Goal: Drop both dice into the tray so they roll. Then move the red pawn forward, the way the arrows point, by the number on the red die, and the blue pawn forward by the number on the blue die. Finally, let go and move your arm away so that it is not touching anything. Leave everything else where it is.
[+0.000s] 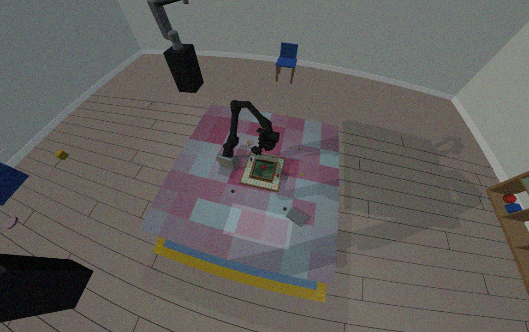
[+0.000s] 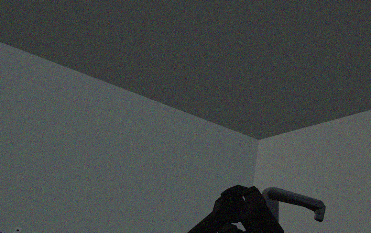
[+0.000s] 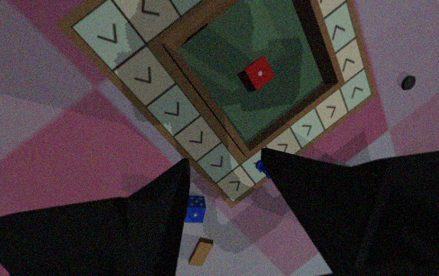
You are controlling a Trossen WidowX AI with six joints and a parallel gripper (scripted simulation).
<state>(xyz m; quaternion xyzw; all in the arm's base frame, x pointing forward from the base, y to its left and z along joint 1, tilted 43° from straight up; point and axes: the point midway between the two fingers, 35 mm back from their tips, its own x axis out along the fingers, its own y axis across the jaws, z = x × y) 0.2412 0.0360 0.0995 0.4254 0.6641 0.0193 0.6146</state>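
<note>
Now: the blue die 70 mm behind my gripper tip, 90 mm to the left of it and 80 mm below it. The rest, counted from my gripper tip: blue pawn: 90 mm behind, 30 mm to the right, 60 mm below; then red pawn: 140 mm ahead, 130 mm to the right, 60 mm below; then green tray: 20 mm ahead, 100 mm to the right, 90 mm below.
</note>
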